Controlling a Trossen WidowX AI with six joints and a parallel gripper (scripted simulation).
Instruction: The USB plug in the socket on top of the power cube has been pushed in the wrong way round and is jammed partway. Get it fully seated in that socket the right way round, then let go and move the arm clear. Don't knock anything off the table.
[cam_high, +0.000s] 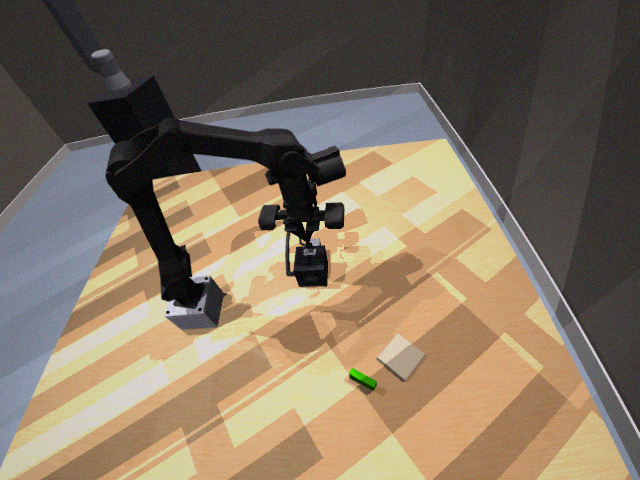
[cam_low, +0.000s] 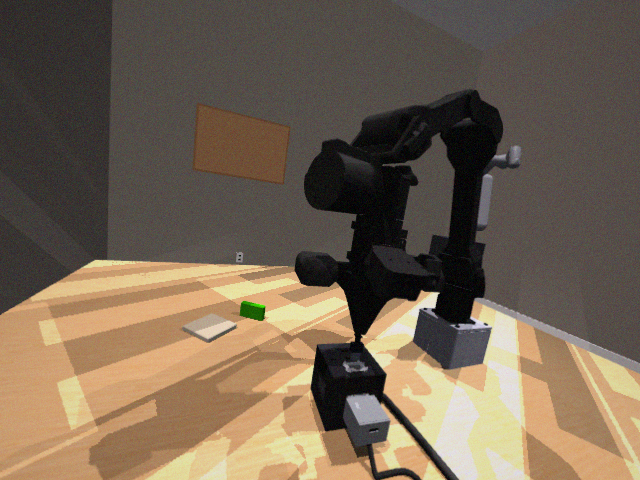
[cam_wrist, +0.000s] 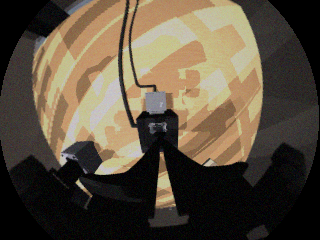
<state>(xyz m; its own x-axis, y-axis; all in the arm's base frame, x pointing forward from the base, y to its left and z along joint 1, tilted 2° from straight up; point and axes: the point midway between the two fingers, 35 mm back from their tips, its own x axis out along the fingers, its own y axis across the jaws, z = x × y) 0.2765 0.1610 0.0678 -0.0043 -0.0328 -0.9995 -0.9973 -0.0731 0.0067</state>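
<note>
The grey socket lies 60 mm below my gripper tip. Also, from my gripper tip: dark USB plug (20 mm below); white tile (230 mm ahead, 220 mm to the right, 120 mm below); green block (150 mm ahead, 280 mm to the right, 110 mm below).
</note>
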